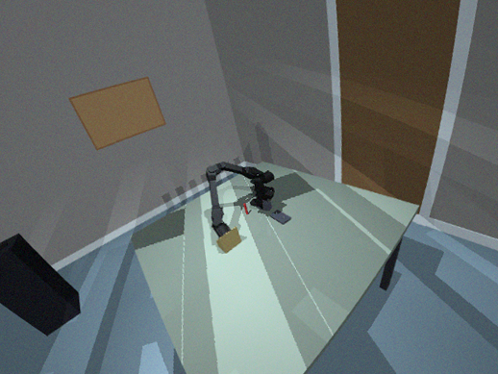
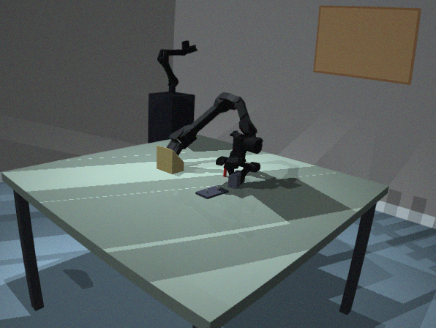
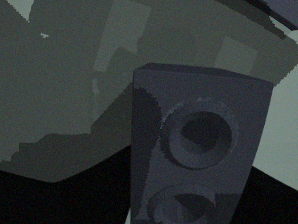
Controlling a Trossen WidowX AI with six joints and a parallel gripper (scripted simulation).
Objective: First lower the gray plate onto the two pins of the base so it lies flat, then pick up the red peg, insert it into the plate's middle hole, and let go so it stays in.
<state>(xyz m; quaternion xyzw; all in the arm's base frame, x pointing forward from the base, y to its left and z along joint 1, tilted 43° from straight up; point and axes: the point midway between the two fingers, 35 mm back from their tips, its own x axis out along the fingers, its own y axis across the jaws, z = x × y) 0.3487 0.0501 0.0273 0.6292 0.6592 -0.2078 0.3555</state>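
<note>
Right now the base is 2 cm behind my gripper tip and 15 cm to the right of it. The rest, counted from my gripper tip: red peg: 10 cm behind, 6 cm to the left, 3 cm above; gray plate: 3 cm above.
</note>
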